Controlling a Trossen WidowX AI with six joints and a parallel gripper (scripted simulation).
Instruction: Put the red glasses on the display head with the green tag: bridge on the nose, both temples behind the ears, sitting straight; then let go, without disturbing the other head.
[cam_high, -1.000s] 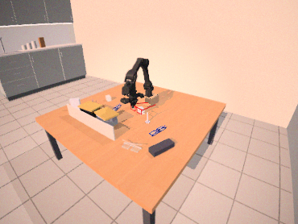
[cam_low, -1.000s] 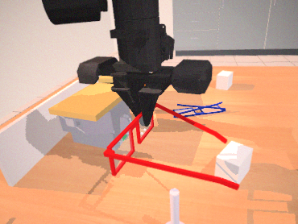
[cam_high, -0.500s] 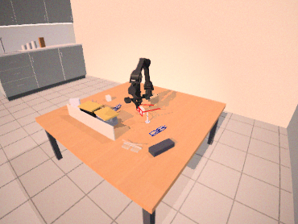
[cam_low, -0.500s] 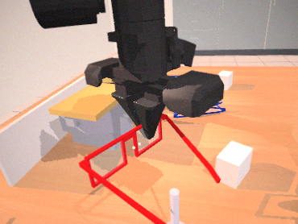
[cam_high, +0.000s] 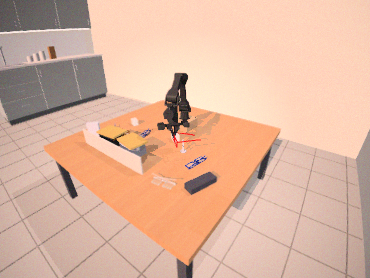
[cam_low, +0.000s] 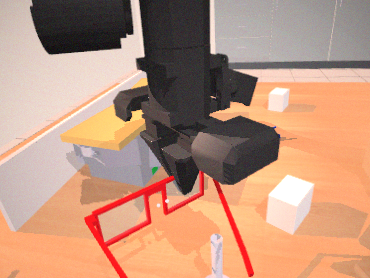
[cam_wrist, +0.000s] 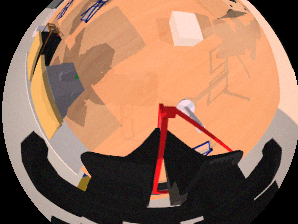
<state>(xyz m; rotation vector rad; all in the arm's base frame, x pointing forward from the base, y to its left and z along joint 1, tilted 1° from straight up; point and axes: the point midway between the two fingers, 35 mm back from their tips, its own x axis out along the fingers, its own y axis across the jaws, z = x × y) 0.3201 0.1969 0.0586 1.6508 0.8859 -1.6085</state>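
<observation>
Now: gripper tip 8 cm above the thin white post, 4 cm to the right of it and 4 cm past it. Round my gripper tip: long white panel: 31 cm ahead, 27 cm to the right, 5 cm below; then grey display head: 17 cm to the right, 16 cm ahead, 5 cm below; then dark case: 32 cm to the left, 13 cm ahead, 9 cm below.
</observation>
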